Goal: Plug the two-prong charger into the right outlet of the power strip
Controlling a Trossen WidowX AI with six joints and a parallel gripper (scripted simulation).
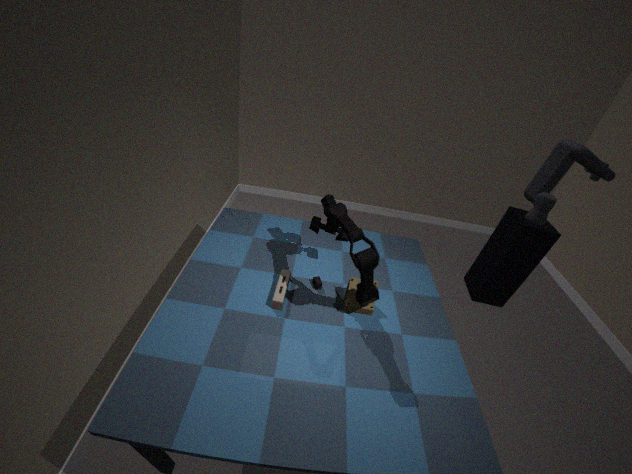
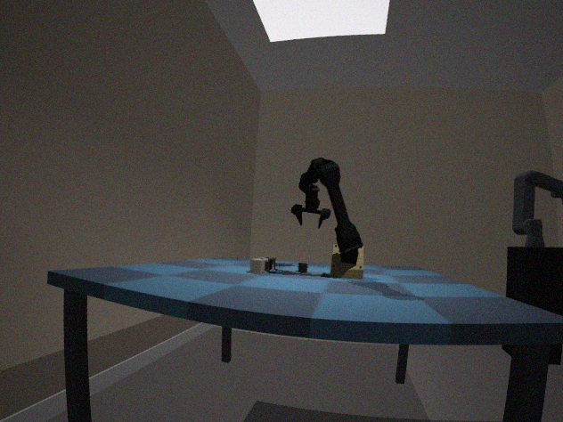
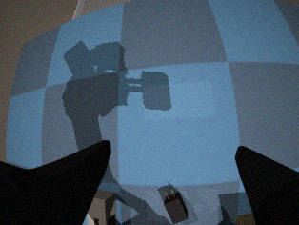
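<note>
My gripper tip is 190 mm above the dark two-prong charger and 110 mm to the right of it.
</note>
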